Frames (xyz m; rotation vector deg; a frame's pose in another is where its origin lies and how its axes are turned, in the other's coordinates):
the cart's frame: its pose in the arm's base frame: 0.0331 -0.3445 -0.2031 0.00 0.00 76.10
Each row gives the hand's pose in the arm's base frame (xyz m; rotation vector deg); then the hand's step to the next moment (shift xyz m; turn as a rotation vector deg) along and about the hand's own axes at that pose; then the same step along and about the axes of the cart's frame.
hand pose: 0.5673 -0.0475 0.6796 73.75 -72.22 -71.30
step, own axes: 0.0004 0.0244 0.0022 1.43 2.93 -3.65
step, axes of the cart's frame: -0.0026 0.0034 0.0241 -0.87 -3.70 3.09
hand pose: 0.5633 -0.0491 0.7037 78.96 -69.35 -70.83
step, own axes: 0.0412 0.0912 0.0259 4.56 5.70 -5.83
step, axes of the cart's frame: -0.0586 0.0202 0.0827 -3.71 -6.43 5.67
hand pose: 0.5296 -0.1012 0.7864 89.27 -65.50 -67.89
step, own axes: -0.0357 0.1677 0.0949 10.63 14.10 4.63
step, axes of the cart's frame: -0.0417 0.1191 0.1500 -14.81 1.96 10.49
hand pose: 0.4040 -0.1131 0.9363 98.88 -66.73 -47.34
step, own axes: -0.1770 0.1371 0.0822 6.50 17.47 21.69
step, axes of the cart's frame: 0.0700 0.2039 0.1019 -20.69 18.47 6.97
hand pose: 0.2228 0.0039 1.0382 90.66 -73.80 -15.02
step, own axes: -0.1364 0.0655 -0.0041 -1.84 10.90 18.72
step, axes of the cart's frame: 0.0958 0.1172 -0.0019 -12.49 17.79 -0.37
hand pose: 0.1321 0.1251 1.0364 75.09 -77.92 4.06
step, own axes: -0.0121 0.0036 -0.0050 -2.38 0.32 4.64
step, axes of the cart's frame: 0.0112 0.0060 -0.0049 -2.54 3.48 -2.96
